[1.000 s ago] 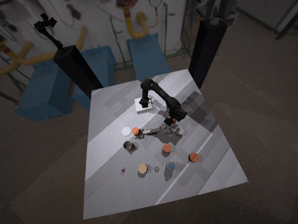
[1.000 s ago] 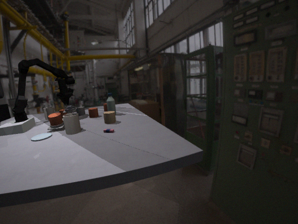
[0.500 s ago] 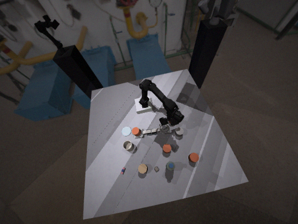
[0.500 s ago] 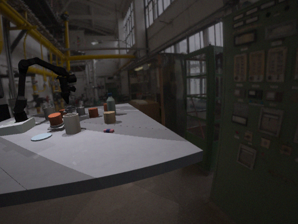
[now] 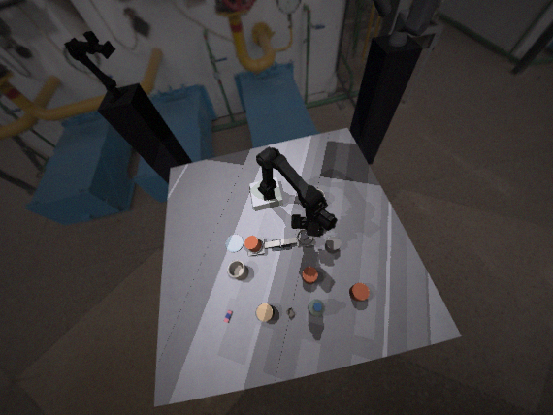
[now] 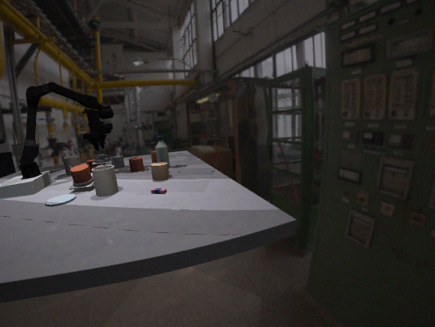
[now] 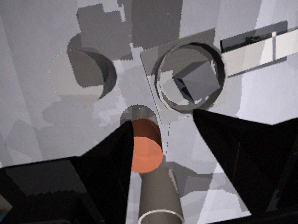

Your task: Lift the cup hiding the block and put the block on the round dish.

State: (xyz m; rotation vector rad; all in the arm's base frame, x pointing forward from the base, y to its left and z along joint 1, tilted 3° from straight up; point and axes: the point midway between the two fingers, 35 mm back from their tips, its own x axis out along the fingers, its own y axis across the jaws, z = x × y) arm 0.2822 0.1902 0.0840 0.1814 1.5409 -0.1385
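The grey block is 10 mm ahead of my gripper tip, 40 mm to the right of it and 40 mm below it. From my gripper tip the other things lie so: orange cup (70 mm behind, 70 mm to the left, 90 mm below); then small balance (10 mm ahead, 170 mm to the right, 90 mm below); then grey cup (40 mm ahead, 90 mm to the left, 90 mm below).
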